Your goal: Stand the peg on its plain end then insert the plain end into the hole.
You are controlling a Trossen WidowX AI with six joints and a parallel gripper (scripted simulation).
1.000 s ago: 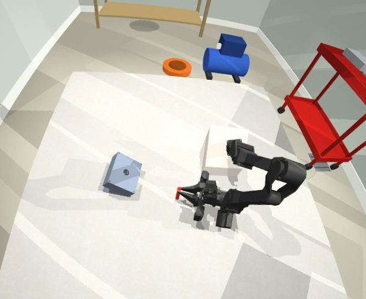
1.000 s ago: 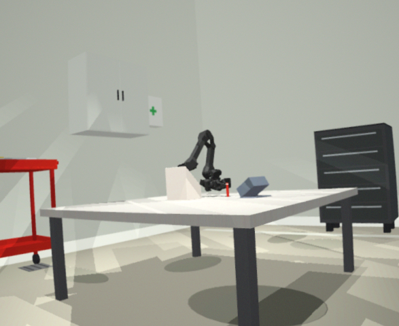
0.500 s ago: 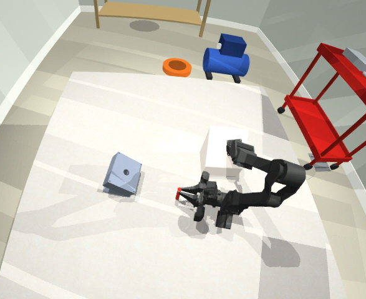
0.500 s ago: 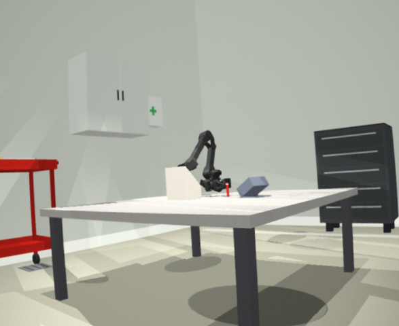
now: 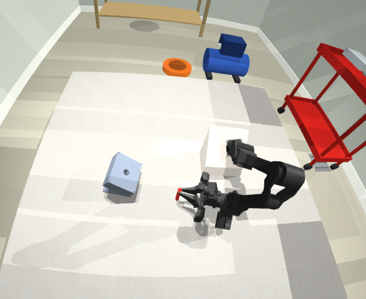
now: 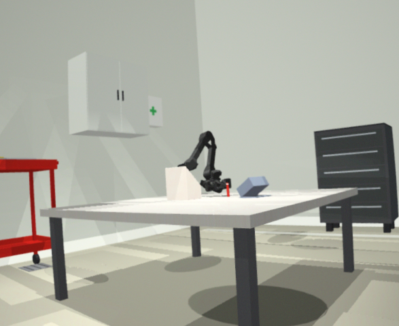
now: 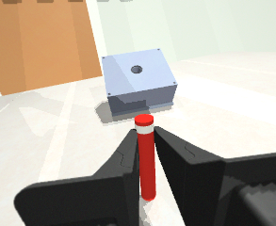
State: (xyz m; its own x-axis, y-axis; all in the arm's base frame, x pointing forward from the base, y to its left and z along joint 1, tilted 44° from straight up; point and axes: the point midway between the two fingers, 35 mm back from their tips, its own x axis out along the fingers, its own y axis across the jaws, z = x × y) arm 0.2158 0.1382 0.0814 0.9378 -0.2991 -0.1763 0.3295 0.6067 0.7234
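My gripper tip is 10 mm above the peg. Round my gripper tip: grey-blue sloped panel (200 mm ahead, 90 mm to the right, 10 mm below).
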